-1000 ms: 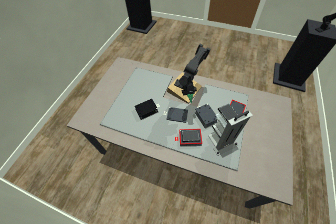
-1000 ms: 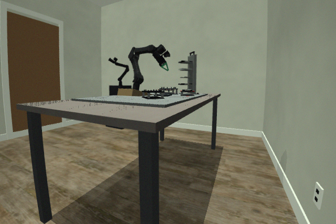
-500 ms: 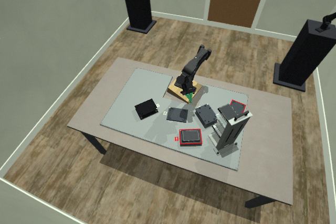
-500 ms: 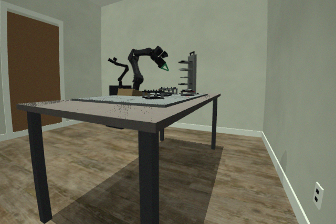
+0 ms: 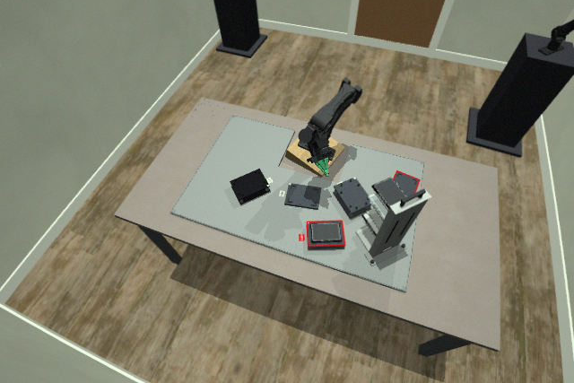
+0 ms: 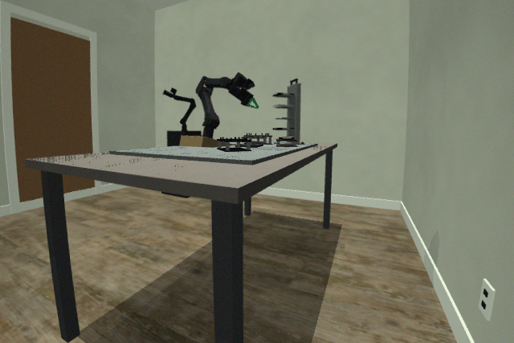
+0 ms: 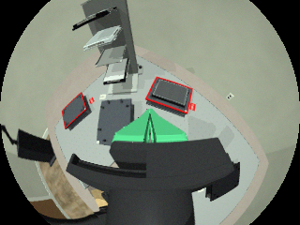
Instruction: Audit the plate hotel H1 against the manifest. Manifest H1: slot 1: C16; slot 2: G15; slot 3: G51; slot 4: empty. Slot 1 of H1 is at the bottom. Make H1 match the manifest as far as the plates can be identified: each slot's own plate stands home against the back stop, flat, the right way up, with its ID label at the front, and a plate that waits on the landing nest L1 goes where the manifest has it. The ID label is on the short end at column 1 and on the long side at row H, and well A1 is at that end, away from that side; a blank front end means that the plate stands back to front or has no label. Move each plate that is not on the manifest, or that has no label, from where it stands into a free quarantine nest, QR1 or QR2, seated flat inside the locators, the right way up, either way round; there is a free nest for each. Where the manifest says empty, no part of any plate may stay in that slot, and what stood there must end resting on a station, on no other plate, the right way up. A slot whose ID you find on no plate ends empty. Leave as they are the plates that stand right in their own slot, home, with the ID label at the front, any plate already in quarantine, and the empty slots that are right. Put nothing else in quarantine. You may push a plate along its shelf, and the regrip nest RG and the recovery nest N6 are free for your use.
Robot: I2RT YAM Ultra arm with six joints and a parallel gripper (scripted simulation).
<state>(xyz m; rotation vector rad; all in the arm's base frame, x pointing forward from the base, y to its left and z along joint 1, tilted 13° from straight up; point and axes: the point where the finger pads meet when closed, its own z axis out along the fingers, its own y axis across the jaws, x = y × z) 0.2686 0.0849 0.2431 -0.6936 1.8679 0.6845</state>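
Right now the pale plate labelled G51 is 70 mm ahead of my hand, 260 mm to the left of it and 30 mm above it.
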